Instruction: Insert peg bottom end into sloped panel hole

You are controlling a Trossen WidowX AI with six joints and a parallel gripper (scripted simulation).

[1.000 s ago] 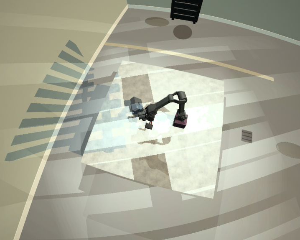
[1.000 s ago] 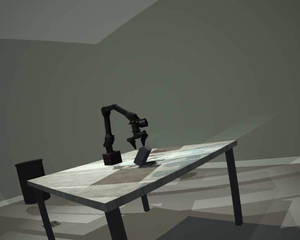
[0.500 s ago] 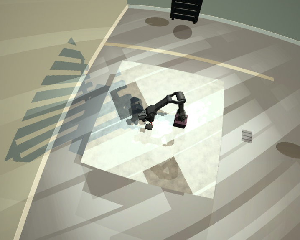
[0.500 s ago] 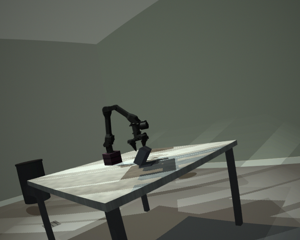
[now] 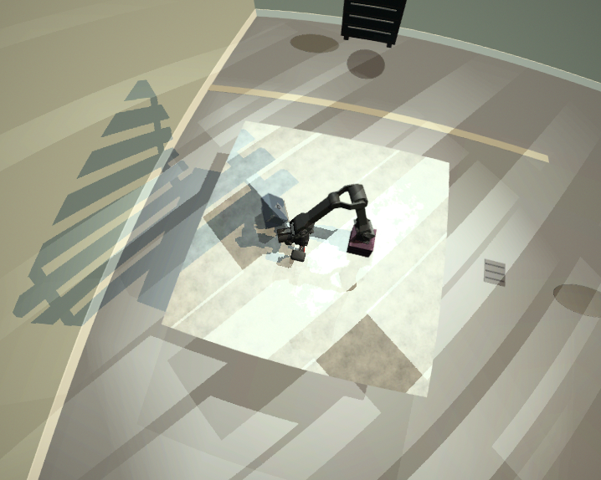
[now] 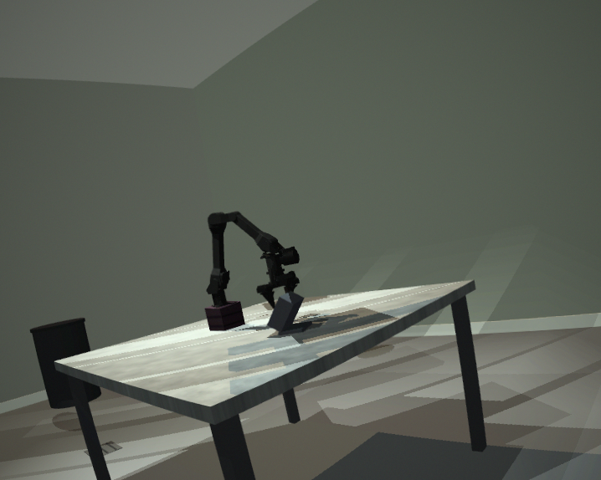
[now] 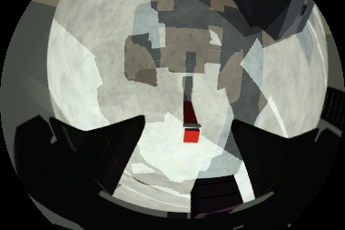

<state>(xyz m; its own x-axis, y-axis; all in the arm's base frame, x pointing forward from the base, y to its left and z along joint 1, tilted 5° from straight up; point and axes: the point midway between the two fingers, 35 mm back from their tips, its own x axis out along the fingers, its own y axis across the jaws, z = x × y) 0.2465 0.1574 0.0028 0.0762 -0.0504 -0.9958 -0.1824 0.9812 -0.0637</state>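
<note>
The red peg is right at my gripper tip. From my gripper tip the other things lie so: grey sloped panel 21 cm ahead, 12 cm to the right, 1 cm above.
</note>
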